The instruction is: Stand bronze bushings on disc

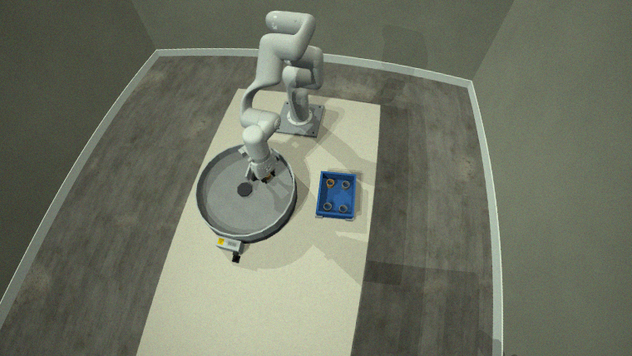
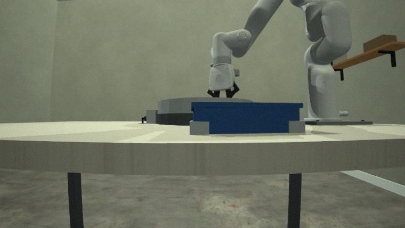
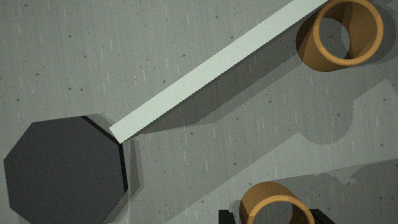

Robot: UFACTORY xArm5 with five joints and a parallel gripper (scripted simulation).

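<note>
My gripper is now 290 mm to the right of the blue crate and 60 mm above it. Round my hand: grey turntable disc: 70 mm ahead, 80 mm to the right, 30 mm below.
</note>
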